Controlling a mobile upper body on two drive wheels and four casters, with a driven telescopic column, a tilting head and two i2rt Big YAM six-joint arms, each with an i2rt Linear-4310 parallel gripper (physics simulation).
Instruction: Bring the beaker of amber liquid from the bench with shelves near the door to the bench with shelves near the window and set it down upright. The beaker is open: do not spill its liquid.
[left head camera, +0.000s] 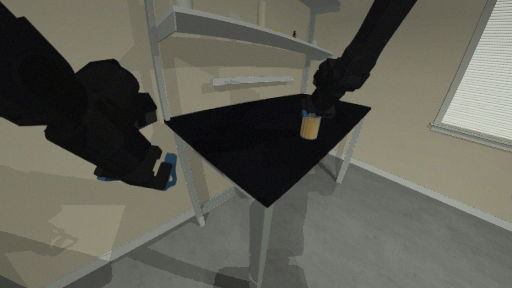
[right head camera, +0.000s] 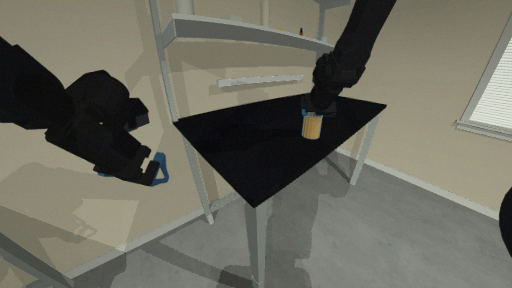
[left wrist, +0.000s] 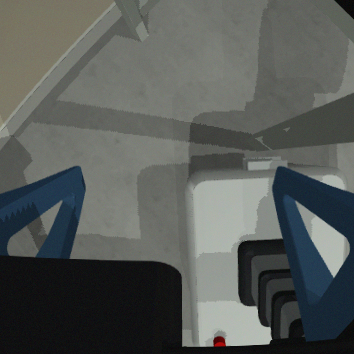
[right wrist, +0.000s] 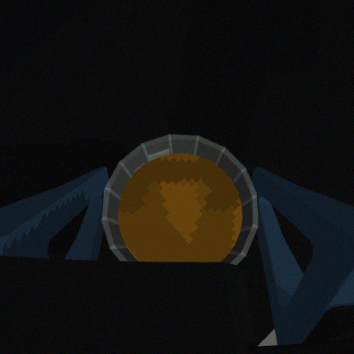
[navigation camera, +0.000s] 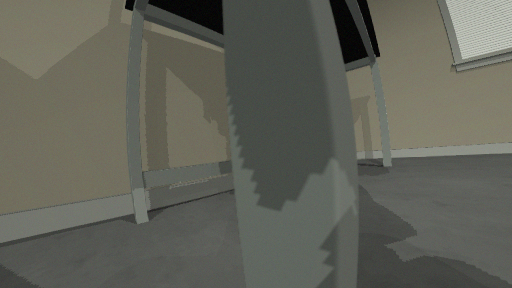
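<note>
The beaker of amber liquid is upright or nearly so, between the blue fingers of my right gripper, which is shut on it. It shows against the black top of the bench with shelves, near the window; whether its base touches the top I cannot tell. In the right wrist view the liquid lies within the rim, its surface a little off centre, and the lower edge of the beaker is hidden. My left gripper is open and empty, left of the bench in the head views.
A shelf with a small dark bottle and other items runs above the bench. A bench leg stands close before the navigation camera. The window is at the right. My white base shows below the left gripper.
</note>
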